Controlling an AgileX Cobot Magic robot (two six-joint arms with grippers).
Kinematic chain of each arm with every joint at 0, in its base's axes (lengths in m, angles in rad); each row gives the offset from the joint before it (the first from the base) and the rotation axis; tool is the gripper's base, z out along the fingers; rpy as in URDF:
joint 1: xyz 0 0 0.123 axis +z
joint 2: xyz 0 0 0 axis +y
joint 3: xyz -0.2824 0 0.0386 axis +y
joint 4: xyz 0.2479 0 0.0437 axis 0.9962 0 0.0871
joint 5: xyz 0 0 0 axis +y
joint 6: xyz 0.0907 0 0.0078 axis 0.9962 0 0.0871
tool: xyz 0 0 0 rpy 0 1.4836 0
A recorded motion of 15 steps. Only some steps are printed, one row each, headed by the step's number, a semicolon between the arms.
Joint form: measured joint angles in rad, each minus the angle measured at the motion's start. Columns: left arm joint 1, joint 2, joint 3, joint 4, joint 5, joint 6; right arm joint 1, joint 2, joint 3, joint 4, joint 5, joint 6.
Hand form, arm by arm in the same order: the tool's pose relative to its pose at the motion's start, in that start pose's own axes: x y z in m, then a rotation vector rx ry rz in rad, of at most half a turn. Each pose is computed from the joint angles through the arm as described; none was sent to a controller.
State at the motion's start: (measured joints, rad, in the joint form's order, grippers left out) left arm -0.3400 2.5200 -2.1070 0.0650 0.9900 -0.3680; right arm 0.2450 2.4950 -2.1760 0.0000 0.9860 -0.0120
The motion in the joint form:
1: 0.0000 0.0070 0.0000 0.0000 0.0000 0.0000; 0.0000 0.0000 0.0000 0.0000 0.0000 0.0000
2: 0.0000 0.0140 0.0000 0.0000 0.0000 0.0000; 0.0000 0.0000 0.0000 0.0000 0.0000 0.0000
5: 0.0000 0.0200 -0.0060 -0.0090 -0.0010 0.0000; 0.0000 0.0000 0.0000 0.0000 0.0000 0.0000
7: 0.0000 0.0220 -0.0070 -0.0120 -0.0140 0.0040; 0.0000 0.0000 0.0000 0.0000 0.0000 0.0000
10: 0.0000 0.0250 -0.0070 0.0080 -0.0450 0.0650; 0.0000 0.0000 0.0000 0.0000 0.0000 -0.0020
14: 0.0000 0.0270 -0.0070 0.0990 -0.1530 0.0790; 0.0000 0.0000 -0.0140 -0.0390 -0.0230 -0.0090
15: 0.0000 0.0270 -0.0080 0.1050 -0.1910 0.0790; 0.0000 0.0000 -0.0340 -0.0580 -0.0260 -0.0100
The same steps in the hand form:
1: 0.0010 0.0002 0.0035 -0.0023 0.0066 0.0004; 0.0000 0.0000 0.0000 0.0000 0.0000 0.0000
2: 0.0021 0.0003 0.0070 -0.0046 0.0132 0.0008; 0.0000 0.0000 0.0000 0.0000 0.0000 0.0000
5: 0.0019 -0.0006 0.0086 0.0028 0.0150 -0.0042; 0.0000 0.0000 0.0000 0.0000 0.0000 0.0000
7: 0.0010 -0.0012 0.0094 0.0094 0.0047 -0.0019; 0.0000 0.0000 0.0000 0.0000 0.0000 0.0000
10: -0.0017 -0.0007 0.0109 0.0033 -0.0275 0.0706; 0.0000 0.0000 0.0000 0.0000 0.0000 -0.0020
14: -0.0129 0.0014 0.0108 -0.0300 -0.1508 0.1412; -0.0050 -0.0030 -0.0032 0.0330 -0.0365 -0.0307
15: -0.0163 0.0002 0.0101 -0.0208 -0.1889 0.1463; -0.0094 -0.0044 -0.0079 0.0495 -0.0592 -0.0418

